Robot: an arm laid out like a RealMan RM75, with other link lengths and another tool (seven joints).
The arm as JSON. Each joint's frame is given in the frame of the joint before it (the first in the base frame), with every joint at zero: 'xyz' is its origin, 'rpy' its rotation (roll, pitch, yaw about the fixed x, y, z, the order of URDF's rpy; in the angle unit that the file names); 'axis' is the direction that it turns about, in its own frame. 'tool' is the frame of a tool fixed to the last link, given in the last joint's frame.
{
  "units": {
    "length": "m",
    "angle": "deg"
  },
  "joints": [
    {
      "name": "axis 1",
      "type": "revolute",
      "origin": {
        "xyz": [
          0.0,
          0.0,
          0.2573
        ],
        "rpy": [
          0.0,
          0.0,
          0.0
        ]
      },
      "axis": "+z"
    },
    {
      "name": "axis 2",
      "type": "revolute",
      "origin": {
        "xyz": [
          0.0,
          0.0,
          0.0
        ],
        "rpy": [
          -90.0,
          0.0,
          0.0
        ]
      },
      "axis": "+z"
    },
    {
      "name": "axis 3",
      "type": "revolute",
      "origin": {
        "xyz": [
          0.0,
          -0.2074,
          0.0
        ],
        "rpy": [
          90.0,
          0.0,
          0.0
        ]
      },
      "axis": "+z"
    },
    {
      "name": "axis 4",
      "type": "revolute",
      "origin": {
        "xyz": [
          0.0,
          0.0,
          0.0
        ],
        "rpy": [
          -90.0,
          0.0,
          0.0
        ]
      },
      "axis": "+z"
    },
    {
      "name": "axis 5",
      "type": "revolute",
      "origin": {
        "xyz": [
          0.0,
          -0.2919,
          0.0
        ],
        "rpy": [
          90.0,
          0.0,
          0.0
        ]
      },
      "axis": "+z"
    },
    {
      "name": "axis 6",
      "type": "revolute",
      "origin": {
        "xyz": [
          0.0,
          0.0,
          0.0
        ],
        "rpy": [
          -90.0,
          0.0,
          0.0
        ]
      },
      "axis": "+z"
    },
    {
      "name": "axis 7",
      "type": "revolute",
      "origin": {
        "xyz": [
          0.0,
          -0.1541,
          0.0
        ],
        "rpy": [
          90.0,
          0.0,
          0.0
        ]
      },
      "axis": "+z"
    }
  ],
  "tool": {
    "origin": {
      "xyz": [
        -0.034,
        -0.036,
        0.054
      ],
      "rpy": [
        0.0,
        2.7,
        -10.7
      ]
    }
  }
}
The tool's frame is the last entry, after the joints.
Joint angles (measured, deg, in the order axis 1, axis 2, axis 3, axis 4, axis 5, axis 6, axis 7), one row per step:
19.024, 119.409, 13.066, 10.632, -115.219, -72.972, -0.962
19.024, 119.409, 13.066, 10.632, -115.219, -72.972, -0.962
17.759, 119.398, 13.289, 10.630, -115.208, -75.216, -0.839
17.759, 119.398, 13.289, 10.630, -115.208, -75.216, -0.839
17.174, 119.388, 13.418, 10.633, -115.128, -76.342, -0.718
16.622, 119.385, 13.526, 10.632, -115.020, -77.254, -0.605
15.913, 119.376, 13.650, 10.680, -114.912, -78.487, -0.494
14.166, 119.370, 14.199, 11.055, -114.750, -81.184, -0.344
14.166, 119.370, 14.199, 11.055, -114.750, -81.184, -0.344
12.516, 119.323, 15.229, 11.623, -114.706, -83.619, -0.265
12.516, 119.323, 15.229, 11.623, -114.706, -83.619, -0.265
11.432, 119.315, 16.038, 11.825, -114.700, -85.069, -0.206
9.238, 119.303, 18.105, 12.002, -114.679, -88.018, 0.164
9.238, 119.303, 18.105, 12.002, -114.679, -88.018, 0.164
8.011, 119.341, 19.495, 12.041, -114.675, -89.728, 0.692
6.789, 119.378, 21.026, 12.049, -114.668, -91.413, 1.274
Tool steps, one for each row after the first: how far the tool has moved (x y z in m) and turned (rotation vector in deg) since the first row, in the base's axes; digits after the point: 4 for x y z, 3 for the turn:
0.0000, 0.0000, 0.0000, 0.000, 0.000, 0.000
0.0018, -0.0081, 0.0060, 1.331, 1.054, 0.279
0.0018, -0.0081, 0.0060, 1.331, 1.054, 0.279
0.0026, -0.0118, 0.0093, 2.061, 1.647, 0.399
0.0038, -0.0153, 0.0122, 2.688, 2.144, 0.385
0.0049, -0.0199, 0.0157, 3.500, 2.793, 0.463
0.0073, -0.0311, 0.0233, 5.483, 4.384, 0.431
0.0073, -0.0311, 0.0233, 5.483, 4.384, 0.431
0.0096, -0.0410, 0.0314, 7.727, 5.938, 0.210
0.0096, -0.0410, 0.0314, 7.727, 5.938, 0.210
0.0122, -0.0475, 0.0372, 9.264, 6.725, -0.117
0.0193, -0.0609, 0.0511, 12.788, 8.231, -1.020
0.0193, -0.0609, 0.0511, 12.788, 8.231, -1.020
0.0237, -0.0688, 0.0597, 14.943, 9.297, -1.620
0.0284, -0.0769, 0.0688, 17.226, 10.301, -2.274

